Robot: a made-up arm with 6 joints. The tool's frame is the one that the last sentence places. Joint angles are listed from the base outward.
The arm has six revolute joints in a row. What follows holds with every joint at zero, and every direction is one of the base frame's.
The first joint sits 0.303 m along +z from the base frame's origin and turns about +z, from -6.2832 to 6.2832 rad.
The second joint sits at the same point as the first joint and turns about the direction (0, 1, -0.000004), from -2.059 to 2.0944 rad.
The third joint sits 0.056 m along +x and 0.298 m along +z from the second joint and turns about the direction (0, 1, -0.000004), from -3.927 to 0.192 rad.
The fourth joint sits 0.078 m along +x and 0.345 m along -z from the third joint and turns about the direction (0, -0.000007, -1), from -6.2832 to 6.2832 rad.
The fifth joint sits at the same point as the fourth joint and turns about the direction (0, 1, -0.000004), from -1.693 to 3.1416 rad.
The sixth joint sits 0.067 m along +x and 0.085 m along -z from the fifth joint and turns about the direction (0, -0.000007, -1), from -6.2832 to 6.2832 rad.
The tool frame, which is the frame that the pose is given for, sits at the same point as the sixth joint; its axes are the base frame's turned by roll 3.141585, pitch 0 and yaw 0 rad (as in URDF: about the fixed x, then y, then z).
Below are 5 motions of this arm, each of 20 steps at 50 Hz.
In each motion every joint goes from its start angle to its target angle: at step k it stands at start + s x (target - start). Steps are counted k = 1, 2, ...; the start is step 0. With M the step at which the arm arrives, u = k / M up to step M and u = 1 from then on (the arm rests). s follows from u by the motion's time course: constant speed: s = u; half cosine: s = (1 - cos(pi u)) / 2; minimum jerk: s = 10 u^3 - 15 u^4 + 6 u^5.
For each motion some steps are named. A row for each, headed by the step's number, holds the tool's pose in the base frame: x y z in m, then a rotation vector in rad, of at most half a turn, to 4 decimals.
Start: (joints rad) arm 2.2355 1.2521 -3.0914 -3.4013 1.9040 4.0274
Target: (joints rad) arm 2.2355 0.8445 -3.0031 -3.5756 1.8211 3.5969
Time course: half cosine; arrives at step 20
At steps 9, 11, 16, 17, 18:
9: -0.3803 0.4318 0.7042 0.7377 0.2371 -0.2095
11: -0.3696 0.4142 0.7356 0.7753 0.2683 -0.2849
16: -0.3438 0.3734 0.7973 0.8499 0.3431 -0.4448
17: -0.3402 0.3679 0.8046 0.8589 0.3535 -0.4651
18: -0.3375 0.3638 0.8100 0.8654 0.3612 -0.4800

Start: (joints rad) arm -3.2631 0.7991 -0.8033 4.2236 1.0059 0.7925
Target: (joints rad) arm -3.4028 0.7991 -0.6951 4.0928 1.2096 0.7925
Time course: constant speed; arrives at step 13
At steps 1, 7, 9, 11, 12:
1: -0.3394 0.0784 0.0238 -1.3988 2.1658 1.4101
7: -0.3173 0.1038 0.0232 -1.3755 2.0787 1.4616
9: -0.3098 0.1115 0.0233 -1.3689 2.0507 1.4774
11: -0.3022 0.1188 0.0235 -1.3628 2.0233 1.4926
12: -0.2984 0.1224 0.0237 -1.3599 2.0099 1.5000

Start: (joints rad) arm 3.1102 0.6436 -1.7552 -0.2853 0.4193 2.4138
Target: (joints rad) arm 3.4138 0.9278 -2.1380 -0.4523 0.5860 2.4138
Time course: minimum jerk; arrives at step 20
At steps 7, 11, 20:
7: -0.6866 -0.0347 0.3920 -2.2714 -1.2546 0.7450
11: -0.6986 -0.1107 0.3766 -2.1724 -1.4043 0.7179
20: -0.6984 -0.1989 0.3575 -2.0459 -1.5538 0.6900

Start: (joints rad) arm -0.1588 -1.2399 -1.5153 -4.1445 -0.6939 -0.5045
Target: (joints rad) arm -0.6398 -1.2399 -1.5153 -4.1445 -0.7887 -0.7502
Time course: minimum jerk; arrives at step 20
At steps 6, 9, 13, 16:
6: -0.1621 -0.0529 0.7995 0.0156 1.1147 -1.7420
9: -0.1680 -0.0337 0.7972 0.0599 1.1720 -1.8942
13: -0.1724 -0.0043 0.7937 0.1330 1.2638 -2.1105
16: -0.1727 0.0106 0.7920 0.1734 1.3130 -2.2139

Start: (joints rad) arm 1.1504 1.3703 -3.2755 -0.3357 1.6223 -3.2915
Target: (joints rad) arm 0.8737 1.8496 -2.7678 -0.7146 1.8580 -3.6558
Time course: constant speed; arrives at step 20
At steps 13, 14, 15, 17, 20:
13: 0.4190 0.5179 0.0926 1.7044 -2.0464 0.9890
14: 0.4221 0.5031 0.0683 1.6758 -1.9759 1.0109
15: 0.4244 0.4877 0.0446 1.6472 -1.9053 1.0291
17: 0.4261 0.4548 -0.0012 1.5903 -1.7641 1.0549
20: 0.4218 0.4012 -0.0651 1.5061 -1.5536 1.0699

